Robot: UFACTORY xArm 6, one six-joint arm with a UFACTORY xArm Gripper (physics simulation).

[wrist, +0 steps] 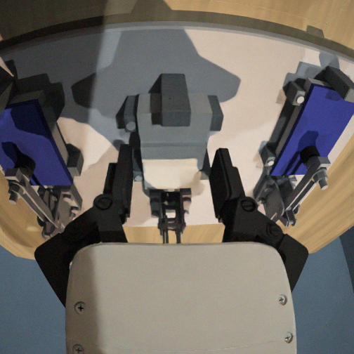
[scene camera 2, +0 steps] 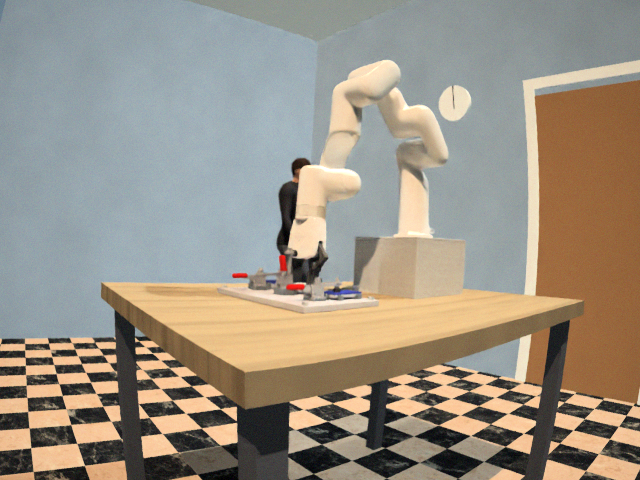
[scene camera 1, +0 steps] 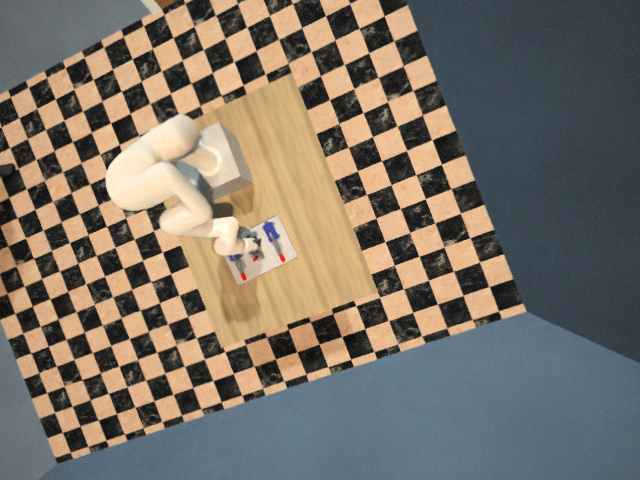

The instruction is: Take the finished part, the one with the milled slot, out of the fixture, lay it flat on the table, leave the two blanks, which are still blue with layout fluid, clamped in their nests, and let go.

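Frame: origin at the arm's base, x back, y down, z right, level; metres.
Where they show: arm's base, origin of the base link: [scene camera 2: 413,238] [scene camera 1: 209,161].
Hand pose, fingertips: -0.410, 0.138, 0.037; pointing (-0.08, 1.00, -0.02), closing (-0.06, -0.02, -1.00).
Each offset is from my fingertips to the top centre of the thing, as dx, dy, dz. "pt": to the spot under its first point. Level surfaces: height alone.
The finished part [wrist: 172,136], a grey block, is in the middle of the fixture [scene camera 1: 263,269] [scene camera 2: 310,308] [wrist: 265,65] in the wrist view. My gripper [scene camera 1: 255,245] [scene camera 2: 306,276] [wrist: 172,160] is shut on it, one black finger on each side. A dark end stop [wrist: 175,100] stands at the part's far end. The milled slot is not distinct, and I cannot tell if the part is clear of its nest. One blue blank {+0.022, +0.002, -0.109} [scene camera 1: 270,230] [scene camera 2: 345,293] and another blue blank {pt -0.015, -0.023, +0.104} [scene camera 1: 235,257] [scene camera 2: 270,281] lie in the outer nests. Clamp arms reach over both in the wrist view.
The middle clamp's red handle {pt -0.074, -0.057, -0.004} [scene camera 2: 282,263] stands upright. The outer red handles {pt -0.126, -0.020, +0.103} [scene camera 2: 239,275] {pt -0.126, -0.016, -0.116} [scene camera 2: 295,286] lie low. The fixture rests on the wooden table {dy +0.033} [scene camera 1: 310,206] [scene camera 2: 361,341]. The grey base block [scene camera 1: 235,173] [scene camera 2: 439,268] stands behind it. A person [scene camera 2: 286,206] stands beyond the table.
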